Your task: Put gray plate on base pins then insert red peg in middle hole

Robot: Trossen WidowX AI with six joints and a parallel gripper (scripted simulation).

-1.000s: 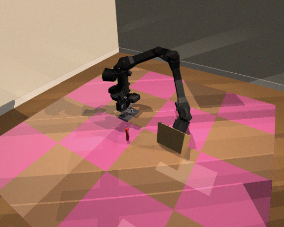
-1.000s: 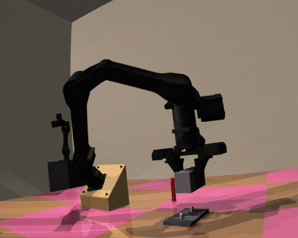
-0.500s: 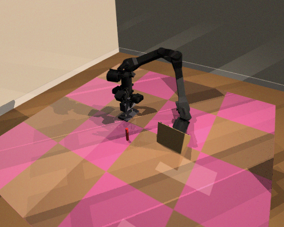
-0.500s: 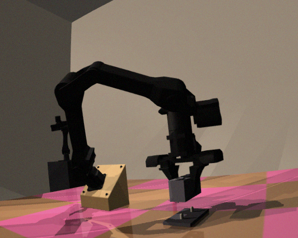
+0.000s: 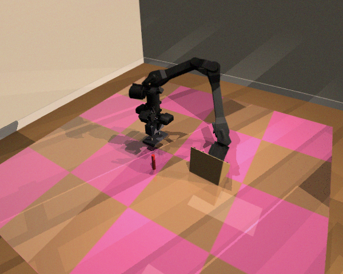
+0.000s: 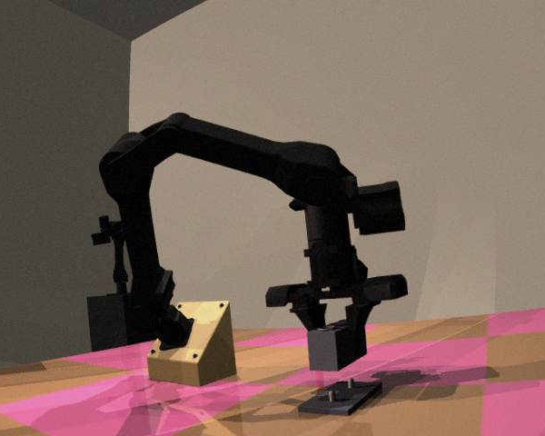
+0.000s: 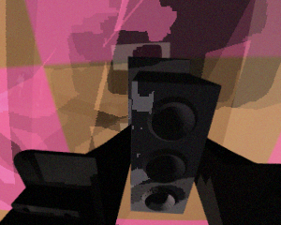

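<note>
Right now the red peg is 90 mm behind my gripper tip, 190 mm to the left of it and 20 mm below it. From my gripper tip the other things lie so: gray plate (30 mm above).
</note>
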